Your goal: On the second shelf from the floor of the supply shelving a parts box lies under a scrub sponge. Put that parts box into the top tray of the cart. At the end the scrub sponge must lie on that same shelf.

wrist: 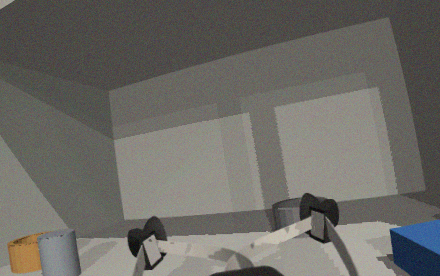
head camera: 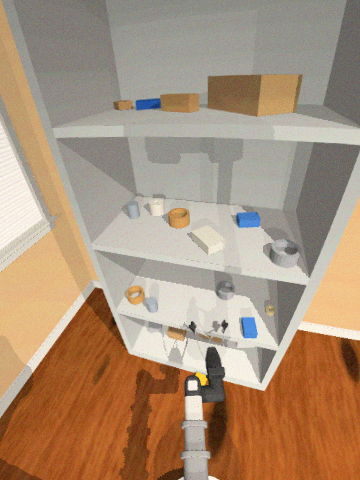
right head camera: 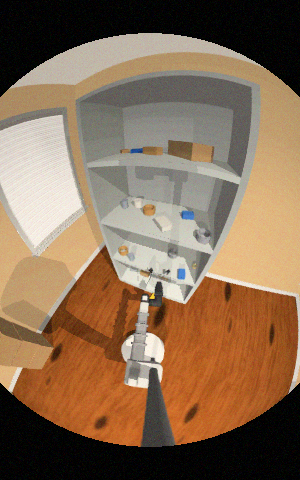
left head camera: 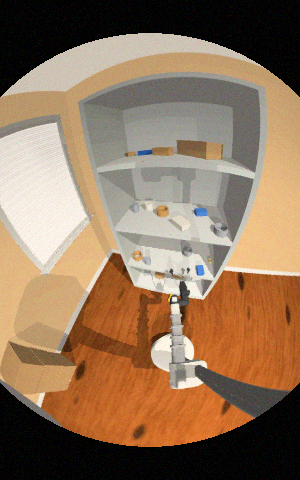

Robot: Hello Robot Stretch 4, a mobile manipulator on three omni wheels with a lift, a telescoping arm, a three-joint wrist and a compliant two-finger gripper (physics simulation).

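Frame: origin at the robot's base, x ahead, y left, z up, level; metres.
Where they show: gripper, fingertip midpoint: (wrist: 232, 222) (head camera: 208, 321) (right head camera: 159, 268) (left head camera: 179, 267).
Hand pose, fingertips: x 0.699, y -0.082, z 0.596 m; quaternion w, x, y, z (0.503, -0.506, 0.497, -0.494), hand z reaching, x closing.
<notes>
Each offset is from my fingertips to the top centre of the thing. Level surfaces: height alone.
My gripper (head camera: 208, 326) (left head camera: 179, 271) (right head camera: 158, 271) (wrist: 232, 222) is open and empty at the front of the second shelf {0.089 m down} (head camera: 175, 296). A yellow block {0.049 m back, 0.040 m left, 0.578 m down} (head camera: 201, 378) (right head camera: 152, 296) shows beside my wrist, below and in front of the shelving, partly hidden by the arm. I cannot tell whether it is the scrub sponge or the parts box, or what supports it. A blue box {0.001 m back, 0.200 m right, 0.049 m down} (head camera: 249, 327) (left head camera: 200, 270) (right head camera: 181, 274) (wrist: 420, 247) lies on the second shelf, right of my fingers. No stacked pair shows there. The cart does not show.
The second shelf also holds an orange ring {0.222 m ahead, 0.382 m left, 0.039 m down} (head camera: 135, 295) (wrist: 25, 256), a grey cup {0.144 m ahead, 0.279 m left, 0.019 m down} (head camera: 151, 304) (wrist: 59, 254), a grey bowl (head camera: 225, 290) and a small tan ring {0.096 m ahead, 0.334 m right, 0.065 m down} (head camera: 270, 310). A brown box {0.287 m ahead, 0.165 m left, 0.457 m down} (head camera: 176, 333) stands on the bottom shelf. The third shelf hangs above my gripper.
</notes>
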